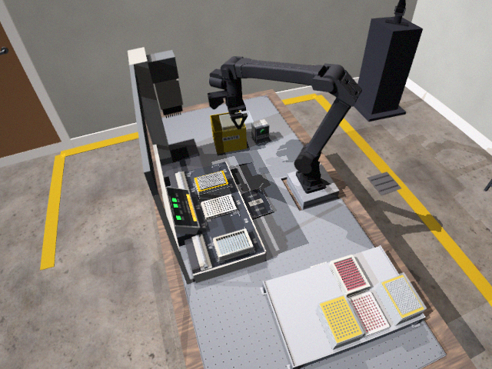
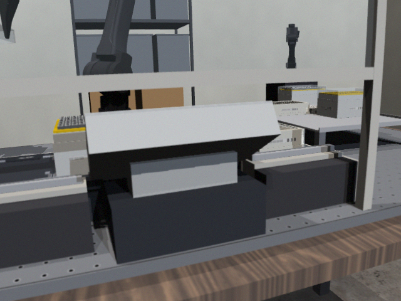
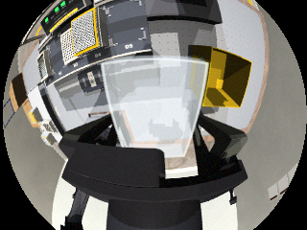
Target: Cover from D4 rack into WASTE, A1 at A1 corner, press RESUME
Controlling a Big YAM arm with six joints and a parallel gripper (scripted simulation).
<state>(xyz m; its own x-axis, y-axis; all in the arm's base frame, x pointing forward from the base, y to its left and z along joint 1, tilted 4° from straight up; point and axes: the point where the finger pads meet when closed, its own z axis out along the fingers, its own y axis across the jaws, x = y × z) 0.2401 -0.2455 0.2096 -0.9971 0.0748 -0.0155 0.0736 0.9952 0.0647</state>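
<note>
Now: hand 22 cm above the yellow waste bin and 19 cm to the left of it. The rest, counted from my hand: clear cover (1 cm above); pipetting head (25 cm ahead, 14 cm to the right, 13 cm above); resume box (20 cm below, 16 cm behind, 14 cm to the right).
</note>
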